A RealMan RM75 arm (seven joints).
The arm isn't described. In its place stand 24 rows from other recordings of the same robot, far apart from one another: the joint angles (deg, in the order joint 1, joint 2, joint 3, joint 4, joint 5, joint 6, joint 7), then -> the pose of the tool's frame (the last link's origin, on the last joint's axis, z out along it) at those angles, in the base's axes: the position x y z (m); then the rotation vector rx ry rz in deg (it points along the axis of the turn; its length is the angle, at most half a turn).
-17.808 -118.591 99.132 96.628 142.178 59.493 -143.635 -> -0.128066, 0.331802, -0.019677, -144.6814, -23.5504, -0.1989
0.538 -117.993 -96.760 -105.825 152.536 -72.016 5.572 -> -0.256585, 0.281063, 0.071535, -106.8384, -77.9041, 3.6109
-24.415 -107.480 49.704 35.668 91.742 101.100 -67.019 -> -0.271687, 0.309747, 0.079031, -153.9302, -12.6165, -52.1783
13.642 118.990 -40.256 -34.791 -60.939 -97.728 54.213 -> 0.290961, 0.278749, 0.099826, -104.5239, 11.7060, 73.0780
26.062 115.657 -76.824 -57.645 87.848 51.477 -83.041 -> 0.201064, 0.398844, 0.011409, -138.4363, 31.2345, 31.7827
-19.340 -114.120 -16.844 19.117 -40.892 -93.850 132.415 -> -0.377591, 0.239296, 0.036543, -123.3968, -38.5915, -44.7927
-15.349 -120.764 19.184 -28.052 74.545 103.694 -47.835 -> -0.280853, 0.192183, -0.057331, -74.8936, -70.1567, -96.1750
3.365 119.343 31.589 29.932 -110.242 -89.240 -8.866 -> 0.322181, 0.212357, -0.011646, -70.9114, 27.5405, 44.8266
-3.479 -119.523 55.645 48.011 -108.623 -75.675 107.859 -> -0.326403, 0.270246, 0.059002, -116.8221, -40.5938, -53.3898
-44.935 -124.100 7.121 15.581 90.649 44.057 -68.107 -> -0.277605, 0.431880, -0.014477, -92.0188, -68.2513, -53.5957
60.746 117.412 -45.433 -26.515 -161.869 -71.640 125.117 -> 0.203510, 0.421168, -0.037534, -152.9807, 56.7765, -26.3874
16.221 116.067 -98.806 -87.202 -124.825 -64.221 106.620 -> 0.164721, 0.307477, -0.041780, -161.4877, -5.1434, -4.5925
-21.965 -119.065 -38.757 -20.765 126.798 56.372 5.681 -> -0.306109, 0.318862, -0.066367, -102.7877, -28.4650, -31.5095
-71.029 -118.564 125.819 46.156 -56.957 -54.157 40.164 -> -0.041966, 0.365427, -0.157466, -164.2785, 12.5575, 36.0441
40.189 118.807 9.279 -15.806 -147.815 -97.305 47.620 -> 0.242972, 0.317065, -0.032280, -151.8354, 16.2549, 59.0382
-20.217 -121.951 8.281 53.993 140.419 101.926 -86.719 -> -0.357226, 0.238803, 0.060321, -138.7498, -64.4135, -28.2750
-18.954 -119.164 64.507 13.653 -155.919 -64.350 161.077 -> -0.360429, 0.319145, 0.026113, -90.9616, -29.9662, -36.8608
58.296 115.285 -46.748 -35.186 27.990 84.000 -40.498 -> 0.181239, 0.417528, -0.006480, -149.0310, 78.8199, -14.7295
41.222 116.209 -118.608 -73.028 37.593 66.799 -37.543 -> 0.129329, 0.323942, -0.111288, -162.4814, 0.1001, -38.2019
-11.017 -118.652 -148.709 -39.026 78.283 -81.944 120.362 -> -0.352633, 0.278788, 0.102678, -105.7046, -29.5317, -49.9053
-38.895 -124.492 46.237 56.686 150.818 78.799 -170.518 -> -0.242847, 0.378809, -0.003090, -108.1296, -115.4957, -6.6916
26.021 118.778 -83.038 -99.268 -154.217 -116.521 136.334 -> 0.184062, 0.276894, 0.041932, -157.2801, 38.4761, -53.8066
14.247 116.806 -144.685 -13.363 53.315 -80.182 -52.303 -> 0.339636, 0.263552, -0.009865, -90.0611, -23.0251, -0.7974
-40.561 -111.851 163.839 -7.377 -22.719 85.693 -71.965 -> -0.270031, 0.338977, -0.020115, -148.7832, -54.3207, -52.7954
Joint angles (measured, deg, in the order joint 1, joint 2, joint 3, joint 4, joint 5, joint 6, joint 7), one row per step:
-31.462, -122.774, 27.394, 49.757, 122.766, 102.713, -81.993
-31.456, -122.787, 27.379, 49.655, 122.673, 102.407, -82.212
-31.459, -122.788, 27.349, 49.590, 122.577, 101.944, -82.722
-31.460, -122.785, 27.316, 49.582, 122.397, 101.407, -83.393
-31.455, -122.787, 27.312, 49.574, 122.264, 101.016, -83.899
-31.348, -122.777, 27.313, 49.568, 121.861, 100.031, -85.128
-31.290, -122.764, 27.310, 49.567, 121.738, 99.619, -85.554
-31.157, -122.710, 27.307, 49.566, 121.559, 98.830, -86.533
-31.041, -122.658, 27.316, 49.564, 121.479, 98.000, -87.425
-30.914, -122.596, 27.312, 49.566, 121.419, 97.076, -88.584
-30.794, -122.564, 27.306, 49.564, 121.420, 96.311, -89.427
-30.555, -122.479, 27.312, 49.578, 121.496, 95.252, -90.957
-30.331, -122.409, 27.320, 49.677, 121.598, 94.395, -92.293
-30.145, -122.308, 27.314, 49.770, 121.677, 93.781, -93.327
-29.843, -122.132, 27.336, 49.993, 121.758, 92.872, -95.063
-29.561, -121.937, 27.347, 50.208, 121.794, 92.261, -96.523
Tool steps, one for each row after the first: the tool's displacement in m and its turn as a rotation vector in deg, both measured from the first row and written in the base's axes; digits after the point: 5 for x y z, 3 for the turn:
-0.00029, 0.00058, -0.00021, 0.115, -0.096, 0.383
-0.00078, 0.00161, -0.00018, 0.258, -0.194, 1.080
-0.00120, 0.00296, 0.00020, 0.475, -0.345, 1.916
-0.00150, 0.00390, 0.00040, 0.609, -0.463, 2.534
-0.00271, 0.00596, 0.00117, 1.019, -0.789, 4.121
-0.00342, 0.00673, 0.00151, 1.213, -0.861, 4.735
-0.00509, 0.00811, 0.00229, 1.499, -0.990, 6.079
-0.00689, 0.00951, 0.00293, 1.794, -1.004, 7.370
-0.00899, 0.01106, 0.00371, 2.056, -1.070, 8.953
-0.01087, 0.01216, 0.00417, 2.291, -1.074, 10.194
-0.01414, 0.01336, 0.00505, 2.461, -1.115, 12.284
-0.01700, 0.01422, 0.00604, 2.613, -1.117, 14.054
-0.01938, 0.01483, 0.00721, 2.751, -1.107, 15.406
-0.02298, 0.01575, 0.00945, 2.966, -1.141, 17.541
-0.02602, 0.01620, 0.01179, 3.115, -1.219, 19.261

